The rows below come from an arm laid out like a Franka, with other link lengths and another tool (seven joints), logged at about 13 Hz.
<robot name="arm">
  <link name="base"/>
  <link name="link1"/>
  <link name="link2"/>
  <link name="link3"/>
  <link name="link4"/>
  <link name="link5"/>
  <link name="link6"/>
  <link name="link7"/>
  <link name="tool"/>
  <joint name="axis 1" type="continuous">
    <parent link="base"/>
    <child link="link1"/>
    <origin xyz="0 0 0.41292" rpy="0 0 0"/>
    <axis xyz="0 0 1"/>
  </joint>
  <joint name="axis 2" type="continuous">
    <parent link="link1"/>
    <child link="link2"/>
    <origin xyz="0 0 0" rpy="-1.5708 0 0"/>
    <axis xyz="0 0 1"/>
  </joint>
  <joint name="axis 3" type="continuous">
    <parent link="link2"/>
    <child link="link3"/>
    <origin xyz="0 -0.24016 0" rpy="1.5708 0 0"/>
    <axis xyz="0 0 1"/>
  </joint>
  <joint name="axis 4" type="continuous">
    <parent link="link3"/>
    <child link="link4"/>
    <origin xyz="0.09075 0 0" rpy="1.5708 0 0"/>
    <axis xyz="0 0 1"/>
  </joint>
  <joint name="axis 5" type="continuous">
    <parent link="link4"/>
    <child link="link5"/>
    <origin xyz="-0.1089 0.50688 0" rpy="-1.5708 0 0"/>
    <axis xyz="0 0 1"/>
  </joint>
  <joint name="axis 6" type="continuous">
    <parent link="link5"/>
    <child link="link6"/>
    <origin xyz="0 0 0" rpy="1.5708 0 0"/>
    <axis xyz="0 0 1"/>
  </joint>
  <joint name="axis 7" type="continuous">
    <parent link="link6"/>
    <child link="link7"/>
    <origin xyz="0.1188 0 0" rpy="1.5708 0 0"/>
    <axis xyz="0 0 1"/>
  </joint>
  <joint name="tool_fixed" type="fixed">
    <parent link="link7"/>
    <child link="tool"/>
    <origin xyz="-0.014 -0.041 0.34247" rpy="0.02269 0 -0.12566"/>
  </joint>
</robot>
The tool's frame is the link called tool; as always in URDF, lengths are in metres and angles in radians. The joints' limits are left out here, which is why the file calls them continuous.
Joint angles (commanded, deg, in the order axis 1, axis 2, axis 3, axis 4, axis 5, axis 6, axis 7), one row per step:
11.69 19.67 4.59 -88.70 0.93 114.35 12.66
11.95 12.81 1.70 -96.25 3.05 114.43 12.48
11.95 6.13 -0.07 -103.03 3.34 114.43 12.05
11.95 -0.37 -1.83 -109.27 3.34 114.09 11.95
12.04 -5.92 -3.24 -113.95 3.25 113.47 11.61
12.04 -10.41 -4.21 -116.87 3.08 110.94 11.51
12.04 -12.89 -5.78 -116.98 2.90 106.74 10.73
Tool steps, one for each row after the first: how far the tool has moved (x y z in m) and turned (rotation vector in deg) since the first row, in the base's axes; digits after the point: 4 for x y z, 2 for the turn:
-0.0180 -0.0342 0.0108 0.63 0.85 -2.90
-0.0372 -0.0628 0.0244 0.47 0.89 -4.29
-0.0574 -0.0905 0.0382 0.48 0.96 -5.94
-0.0748 -0.1100 0.0543 0.76 0.75 -6.84
-0.0962 -0.1241 0.0705 0.85 1.75 -7.47
-0.1136 -0.1440 0.0894 0.88 3.59 -7.90

